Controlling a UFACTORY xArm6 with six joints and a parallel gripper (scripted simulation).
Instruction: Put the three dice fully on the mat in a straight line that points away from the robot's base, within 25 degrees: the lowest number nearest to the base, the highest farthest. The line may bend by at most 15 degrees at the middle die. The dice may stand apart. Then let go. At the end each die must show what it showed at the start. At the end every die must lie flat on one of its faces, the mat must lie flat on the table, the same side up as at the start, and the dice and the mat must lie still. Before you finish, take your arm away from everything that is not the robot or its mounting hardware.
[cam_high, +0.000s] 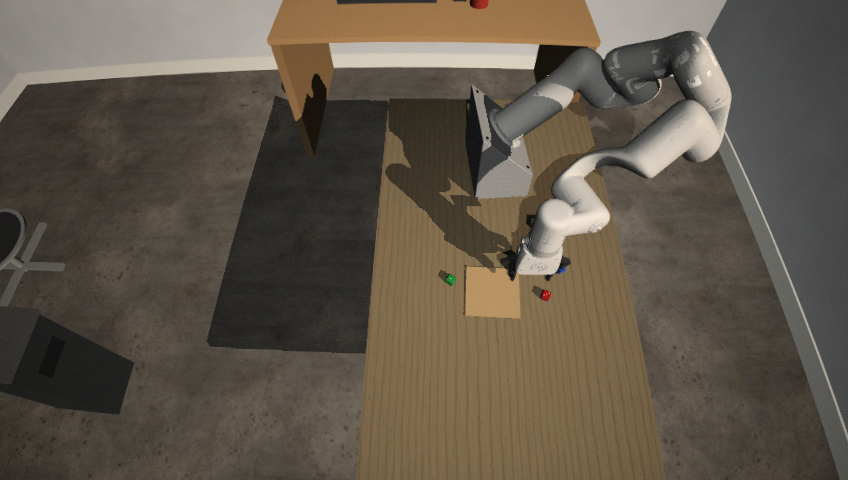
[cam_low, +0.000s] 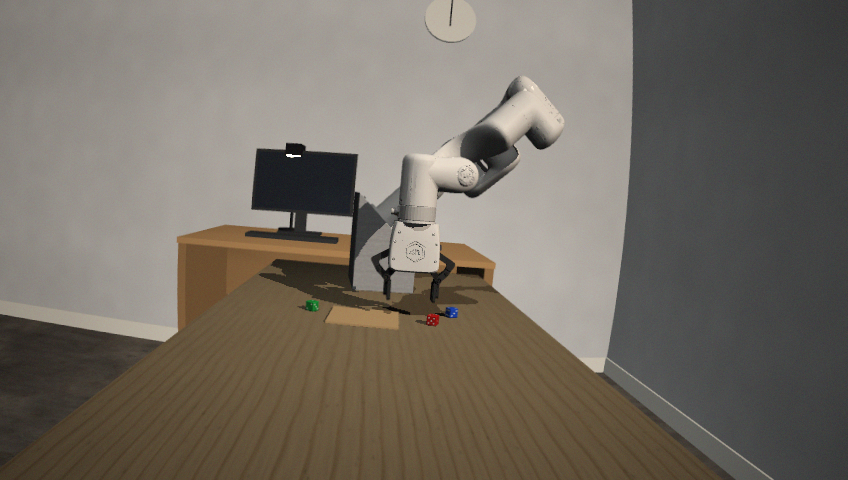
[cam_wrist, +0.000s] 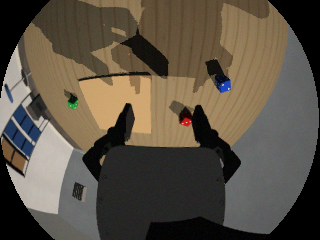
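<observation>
Now: hand 5 cm to the right of the red die, 4 cm short of it and 4 cm above it. Round my hand: green die (20 cm to the right, 4 cm below, 2 cm ahead); then tan mat (9 cm to the right, 5 cm below, 4 cm ahead); then blue die (9 cm to the left, 4 cm below, 4 cm behind).
</observation>
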